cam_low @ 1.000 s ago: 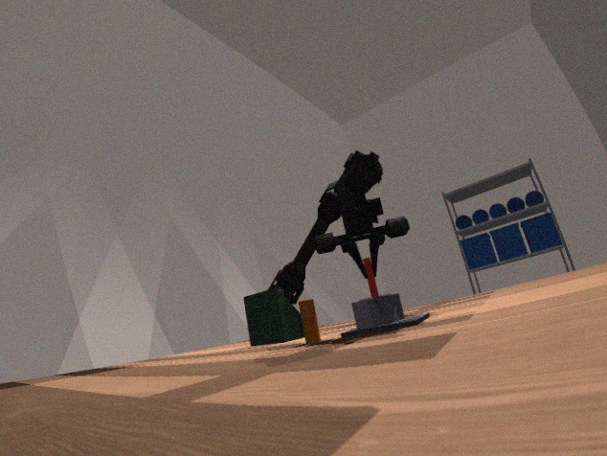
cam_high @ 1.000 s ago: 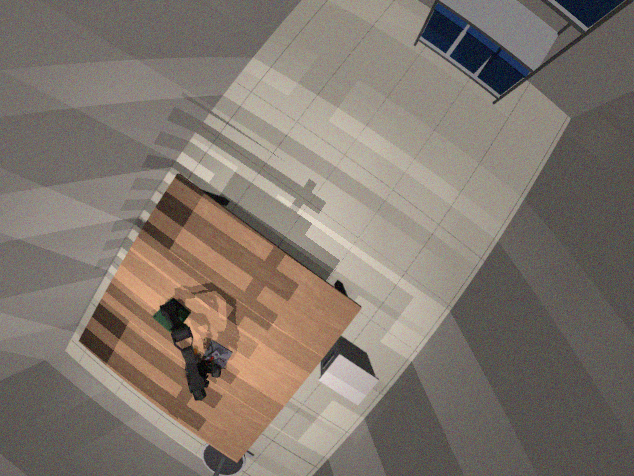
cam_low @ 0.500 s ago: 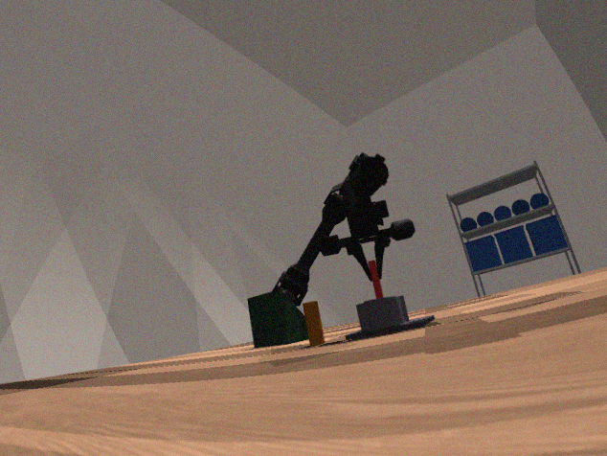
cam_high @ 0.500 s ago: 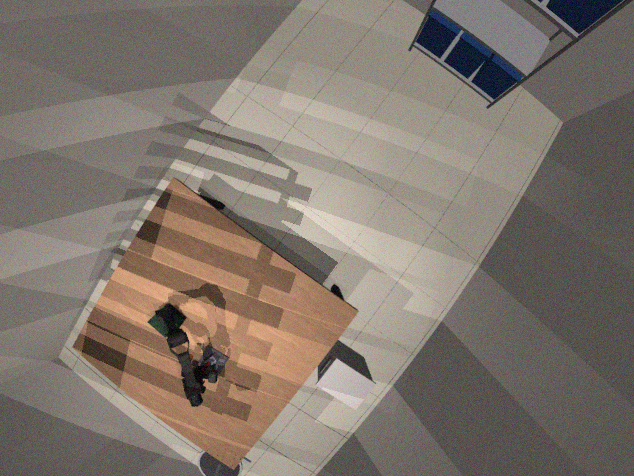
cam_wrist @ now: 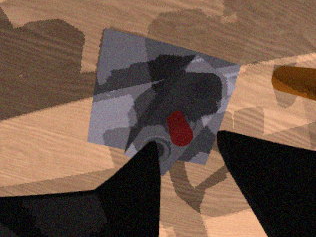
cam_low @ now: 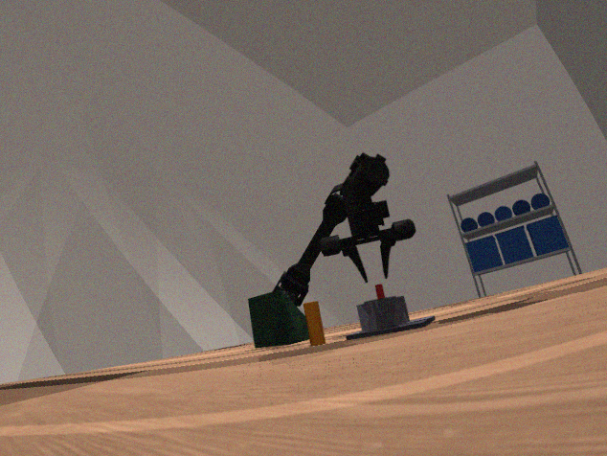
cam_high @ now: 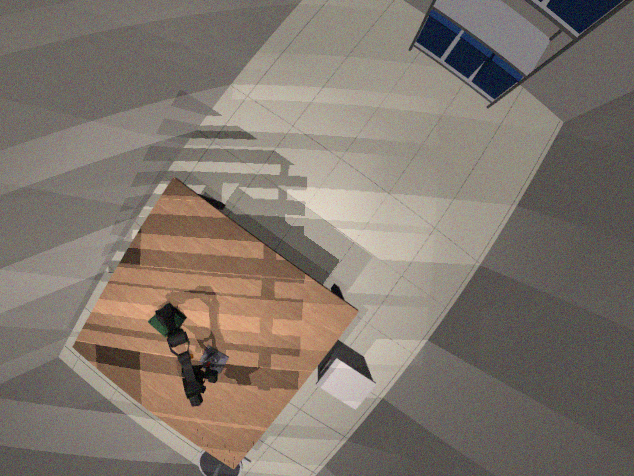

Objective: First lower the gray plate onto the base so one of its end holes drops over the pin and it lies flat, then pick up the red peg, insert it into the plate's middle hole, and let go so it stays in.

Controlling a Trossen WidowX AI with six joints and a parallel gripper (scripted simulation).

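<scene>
The red peg lies 50 mm below my gripper tip. Round my gripper tip: dark base: 10 mm ahead, 20 mm to the left, 90 mm below; then gray plate: 50 mm below; then orange block: 100 mm behind, 90 mm to the right, 60 mm below.
</scene>
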